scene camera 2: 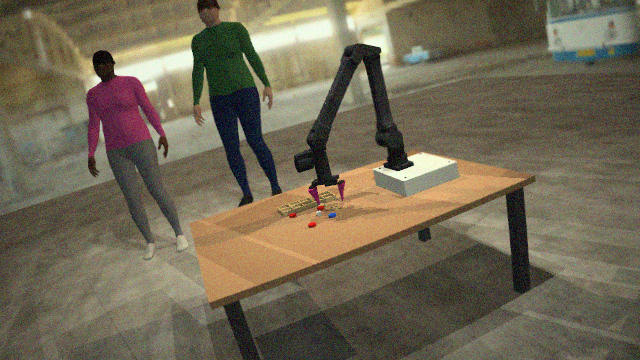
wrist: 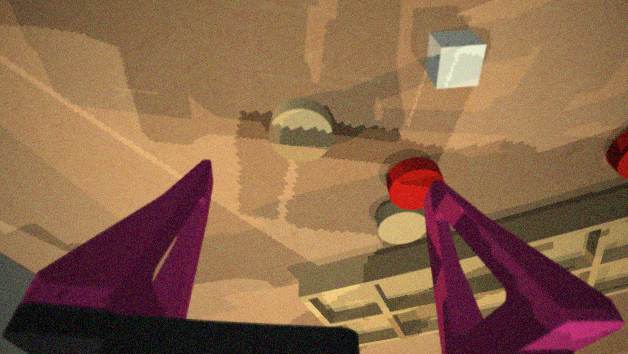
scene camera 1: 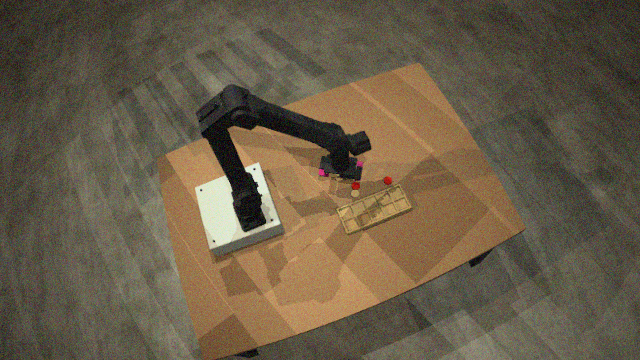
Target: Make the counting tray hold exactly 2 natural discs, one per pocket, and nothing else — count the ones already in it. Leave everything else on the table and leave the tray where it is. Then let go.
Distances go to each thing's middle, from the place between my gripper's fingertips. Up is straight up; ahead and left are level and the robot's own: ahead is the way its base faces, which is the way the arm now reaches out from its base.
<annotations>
Right now the counting tray (scene camera 1: pixel 363 213) is 50 mm ahead of my hand, 150 mm to the right of it and 20 mm below it. Also, from my hand: small white cube (wrist: pixel 454 59): 70 mm ahead, 20 mm to the left, 20 mm below.
</annotations>
